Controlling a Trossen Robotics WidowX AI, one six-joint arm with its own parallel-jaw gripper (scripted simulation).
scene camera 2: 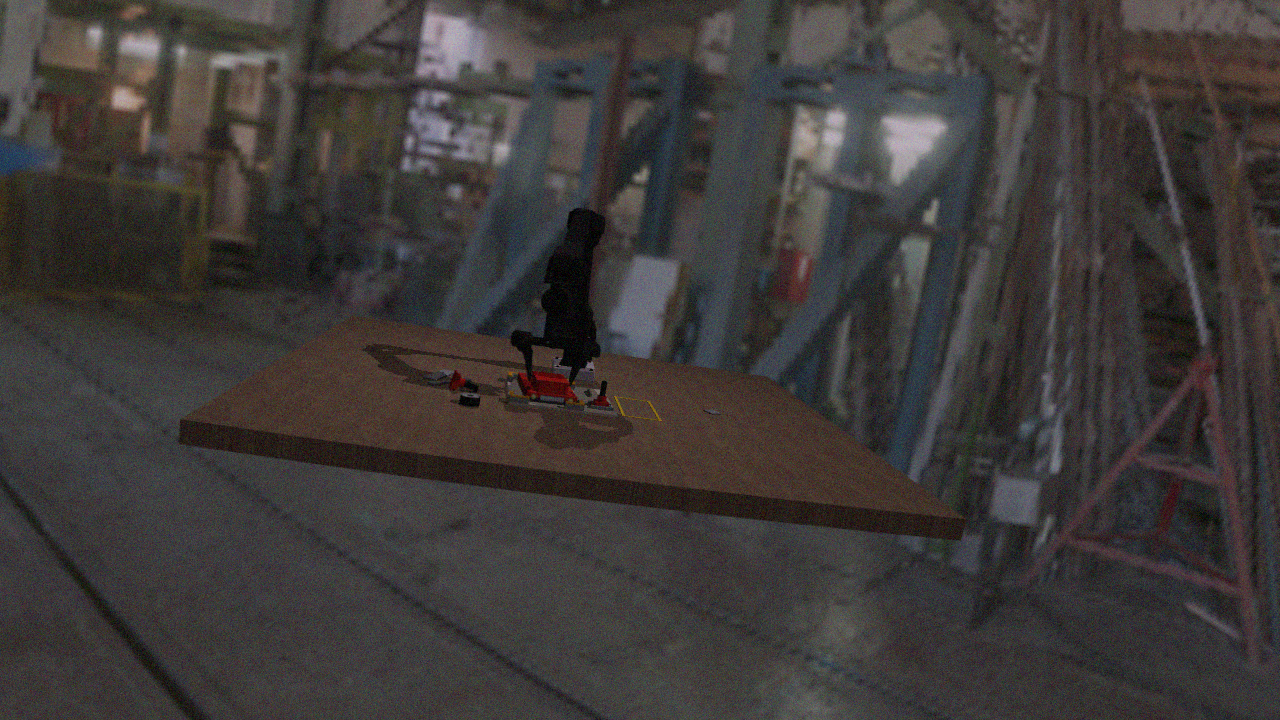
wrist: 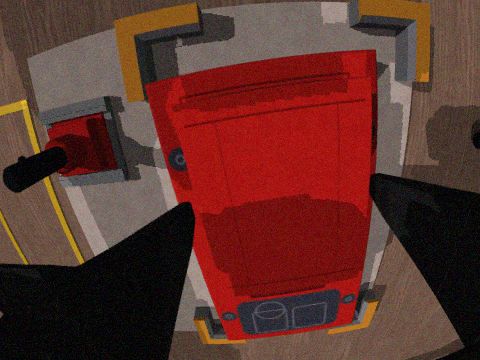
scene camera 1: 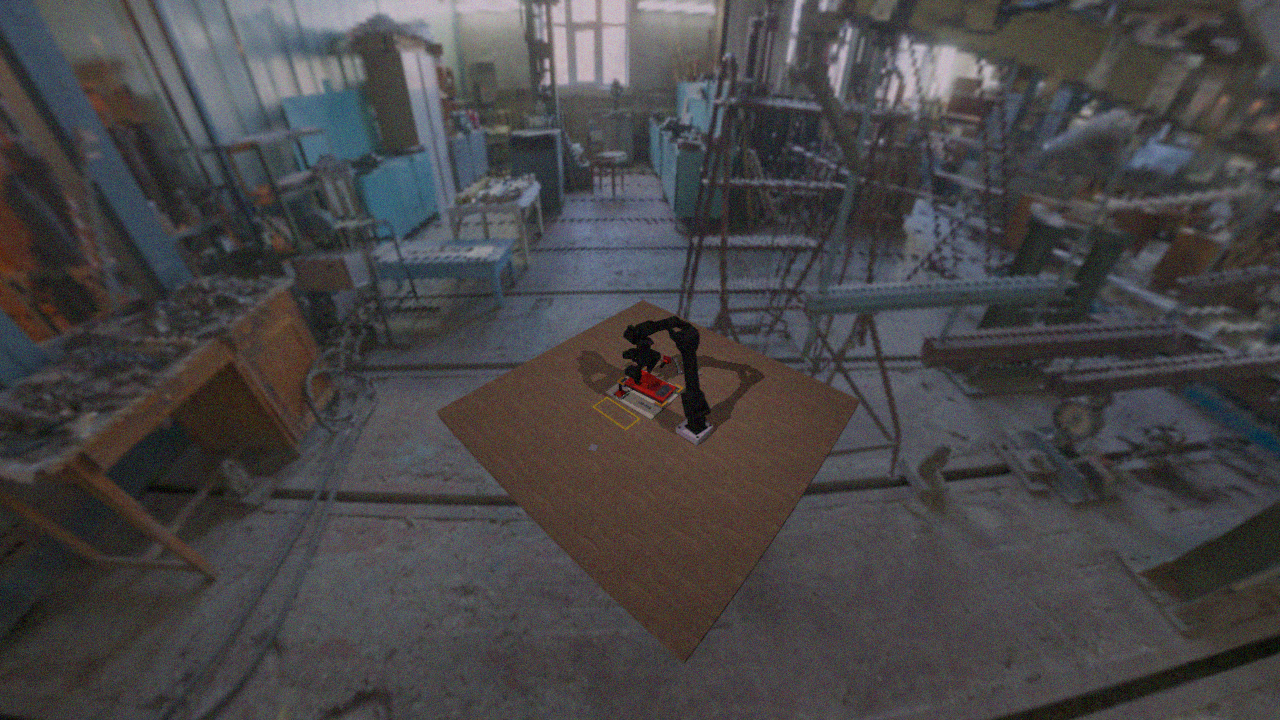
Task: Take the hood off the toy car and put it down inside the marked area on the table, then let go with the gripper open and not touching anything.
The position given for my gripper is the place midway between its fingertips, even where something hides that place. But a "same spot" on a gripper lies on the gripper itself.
my gripper: scene camera 2; wrist; scene camera 1 642, 378
same spot on my gripper: (scene camera 2: 579, 359) = (wrist: 63, 265)
